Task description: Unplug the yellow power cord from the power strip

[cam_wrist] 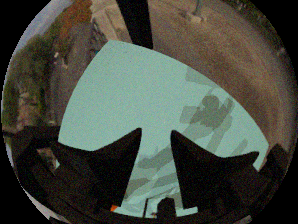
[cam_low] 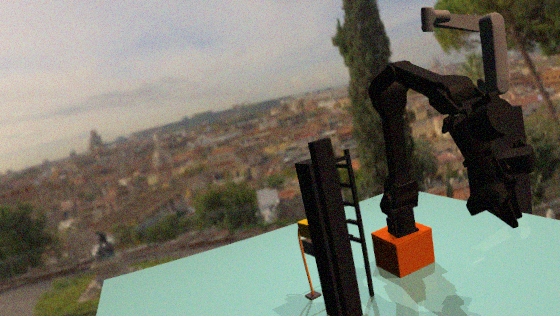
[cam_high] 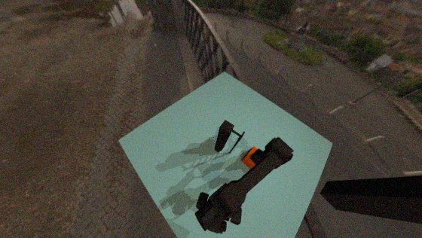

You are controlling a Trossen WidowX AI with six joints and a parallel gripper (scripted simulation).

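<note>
Right now the yellow plug is 330 mm to the right of my gripper tip and 290 mm ahead of it.
</note>
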